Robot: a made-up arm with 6 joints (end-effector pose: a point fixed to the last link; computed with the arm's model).
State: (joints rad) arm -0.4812 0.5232 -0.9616 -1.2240 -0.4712 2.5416
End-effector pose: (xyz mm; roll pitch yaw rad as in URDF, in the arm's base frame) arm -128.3 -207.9 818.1 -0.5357 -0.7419 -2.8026
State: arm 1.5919 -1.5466 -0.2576 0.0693 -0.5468 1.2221
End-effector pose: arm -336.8 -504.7 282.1 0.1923 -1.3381 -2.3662
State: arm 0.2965 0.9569 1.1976 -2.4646 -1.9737 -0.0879
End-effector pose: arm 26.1 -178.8 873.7 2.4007 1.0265 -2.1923
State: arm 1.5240 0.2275 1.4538 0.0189 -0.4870 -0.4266
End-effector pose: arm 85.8 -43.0 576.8 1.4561 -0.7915 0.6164
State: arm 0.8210 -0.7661 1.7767 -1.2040 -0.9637 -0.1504
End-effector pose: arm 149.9 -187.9 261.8 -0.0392 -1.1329 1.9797
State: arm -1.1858 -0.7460 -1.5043 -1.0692 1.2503 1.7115
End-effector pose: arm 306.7 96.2 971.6 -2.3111 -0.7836 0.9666
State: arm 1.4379 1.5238 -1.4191 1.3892 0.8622 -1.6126
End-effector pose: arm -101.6 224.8 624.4 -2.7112 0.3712 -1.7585
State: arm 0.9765 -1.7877 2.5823 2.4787 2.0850 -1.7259
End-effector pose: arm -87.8 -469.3 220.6 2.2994 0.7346 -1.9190
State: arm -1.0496 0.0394 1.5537 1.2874 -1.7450 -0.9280
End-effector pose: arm 64.0 -471.2 919.4 -2.1186 -0.5562 0.7220
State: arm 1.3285 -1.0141 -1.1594 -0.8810 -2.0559 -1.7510
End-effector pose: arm 96.7 -608.7 447.8 3.0955 0.3456 0.7287
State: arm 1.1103 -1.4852 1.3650 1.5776 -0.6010 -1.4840
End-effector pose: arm -26.6 -798.8 56.9 0.0867 1.2269 2.1478
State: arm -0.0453 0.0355 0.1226 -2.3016 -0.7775 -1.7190
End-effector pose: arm 470.6 -198.7 711.8 0.4032 0.2778 -2.3487
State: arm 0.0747 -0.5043 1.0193 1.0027 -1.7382 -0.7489
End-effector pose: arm 323.1 -547.3 784.2 -2.1450 0.2344 -0.1037
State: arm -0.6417 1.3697 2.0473 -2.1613 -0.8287 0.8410
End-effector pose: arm -197.4 -4.0 742.9 -1.8954 -0.4418 0.7317
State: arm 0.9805 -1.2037 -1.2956 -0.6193 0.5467 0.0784
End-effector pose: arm 66.8 -659.6 -6.6 1.0714 0.3374 -3.1118
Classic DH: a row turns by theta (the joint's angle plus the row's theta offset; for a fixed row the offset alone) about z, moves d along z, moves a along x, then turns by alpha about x. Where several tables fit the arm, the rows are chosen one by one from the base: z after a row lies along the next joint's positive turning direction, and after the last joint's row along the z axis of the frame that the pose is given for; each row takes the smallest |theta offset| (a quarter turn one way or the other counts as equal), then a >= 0, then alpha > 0; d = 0 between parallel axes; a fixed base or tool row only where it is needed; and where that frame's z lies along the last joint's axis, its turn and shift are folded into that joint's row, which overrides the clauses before.
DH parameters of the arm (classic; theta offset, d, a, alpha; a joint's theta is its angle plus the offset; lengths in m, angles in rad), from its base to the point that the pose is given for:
base (fixed): 0.1973 0.4216 -0.0477 -2.2617
joint 1: 0.8435 -0.0258 0.1108 -1.8888
joint 2: -1.1841 -0.0521 -0.4039 -2.2758
joint 3: -1.2265 0.1151 -0.0515 -1.4344
joint 4: -1.2726 0.0511 -0.0095 -2.3696
joint 5: -1.4584 0.1399 0.1461 1.3716
joint 6: -0.4109 0.0883 -0.0332 1.9266
tool (fixed): 0.7648 -0.1095 0 0

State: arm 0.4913 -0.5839 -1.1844 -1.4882 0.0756 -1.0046
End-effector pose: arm 517.1 -481.6 254.3 0.5712 -0.0225 -2.4585
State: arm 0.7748 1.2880 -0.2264 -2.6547 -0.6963 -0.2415
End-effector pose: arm 359.0 260.6 816.4 2.1756 -0.4177 -1.5063
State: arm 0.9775 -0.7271 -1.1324 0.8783 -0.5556 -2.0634
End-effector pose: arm 57.1 -208.4 520.4 1.2633 0.2046 0.3095
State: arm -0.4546 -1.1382 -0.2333 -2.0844 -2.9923 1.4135
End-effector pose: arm 588.2 -34.1 740.3 2.0551 -0.7311 -0.7483
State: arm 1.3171 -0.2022 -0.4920 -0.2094 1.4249 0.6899
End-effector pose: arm 66.8 -606.1 517.2 3.0832 0.6968 -2.2214
